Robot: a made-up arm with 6 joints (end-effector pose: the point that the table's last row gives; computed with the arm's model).
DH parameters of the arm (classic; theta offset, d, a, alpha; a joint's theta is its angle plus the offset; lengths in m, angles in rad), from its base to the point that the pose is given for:
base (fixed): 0.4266 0 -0.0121 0
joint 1: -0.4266 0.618 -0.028 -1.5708
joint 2: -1.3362 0 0.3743 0
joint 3: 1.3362 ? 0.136 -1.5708
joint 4: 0 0.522 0.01 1.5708
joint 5: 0 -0.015 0.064 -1.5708
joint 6: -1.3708 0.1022 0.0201 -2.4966
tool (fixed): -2.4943 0.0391 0 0
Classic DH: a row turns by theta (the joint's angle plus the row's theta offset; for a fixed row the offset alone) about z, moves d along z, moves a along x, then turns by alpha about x.
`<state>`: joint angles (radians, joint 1 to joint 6).
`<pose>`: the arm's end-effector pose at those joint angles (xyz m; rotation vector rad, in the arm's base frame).
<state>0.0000 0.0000 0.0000 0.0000 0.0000 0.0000</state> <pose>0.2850 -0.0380 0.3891 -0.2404 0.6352 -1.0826</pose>
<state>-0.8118 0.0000 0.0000 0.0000 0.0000 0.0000</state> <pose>0.1688 -0.2425 0.3891 0.0333 0.7533 -1.8583</pose>
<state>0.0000 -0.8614 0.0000 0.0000 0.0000 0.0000</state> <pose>0.3457 -0.0380 0.7148 0.2293 -0.1384 -1.0644</pose>
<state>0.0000 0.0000 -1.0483 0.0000 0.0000 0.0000</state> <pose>0.6801 -0.0380 0.8915 0.3288 -0.3064 -1.0421</pose>
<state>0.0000 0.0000 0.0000 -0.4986 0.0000 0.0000</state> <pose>0.2727 0.0103 0.3891 -0.3760 0.5367 -0.6028</pose>
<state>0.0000 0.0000 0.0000 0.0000 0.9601 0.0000</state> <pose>0.1881 -0.0380 0.3448 -0.7795 1.4841 -0.9282</pose>
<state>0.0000 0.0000 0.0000 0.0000 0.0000 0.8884</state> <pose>0.2867 -0.0645 0.3891 0.0629 0.7613 -1.9310</pose>
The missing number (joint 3, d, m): -0.033
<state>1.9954 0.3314 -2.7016 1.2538 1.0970 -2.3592</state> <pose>-0.2158 0.4465 1.4355 1.7276 -1.1995 2.0337</pose>
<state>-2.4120 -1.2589 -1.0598 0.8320 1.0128 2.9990</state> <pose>-0.0522 0.0038 1.2828 -1.9832 0.5068 -0.3996</pose>
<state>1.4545 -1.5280 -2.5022 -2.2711 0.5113 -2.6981</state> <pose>-0.1020 -0.9468 0.9853 -2.0010 -0.5312 -0.8377</pose>
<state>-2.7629 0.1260 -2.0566 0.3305 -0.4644 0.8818</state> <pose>-0.5368 -0.1083 1.3895 0.2980 2.4213 1.1680</pose>
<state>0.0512 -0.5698 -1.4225 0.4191 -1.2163 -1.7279</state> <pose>0.2094 -0.0557 1.3822 -0.4341 -2.4437 -1.3183</pose>
